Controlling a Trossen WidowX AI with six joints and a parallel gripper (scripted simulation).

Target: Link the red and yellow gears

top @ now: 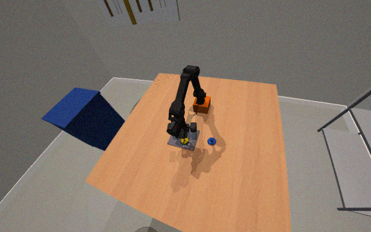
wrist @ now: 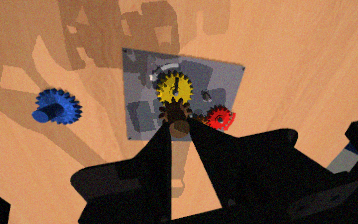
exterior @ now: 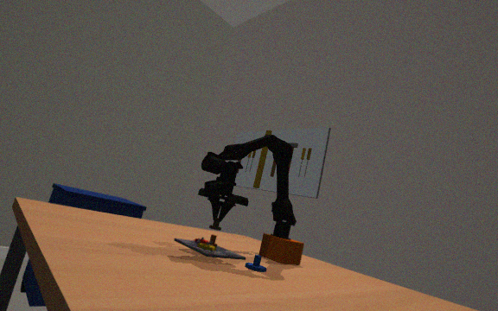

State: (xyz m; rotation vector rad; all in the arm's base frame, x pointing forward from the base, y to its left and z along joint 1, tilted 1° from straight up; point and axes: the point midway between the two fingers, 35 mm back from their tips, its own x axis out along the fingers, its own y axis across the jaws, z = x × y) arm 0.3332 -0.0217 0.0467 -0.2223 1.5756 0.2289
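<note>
Now: gripper tip 50 mm past the small orange gear, 60 mm to the left of it and 80 mm above it. Round my gripper tip: yellow gear 10 mm ahead, 10 mm to the right, 90 mm below; then small dark brown gear 10 mm below; then red gear 30 mm behind, 100 mm to the right, 90 mm below.
</note>
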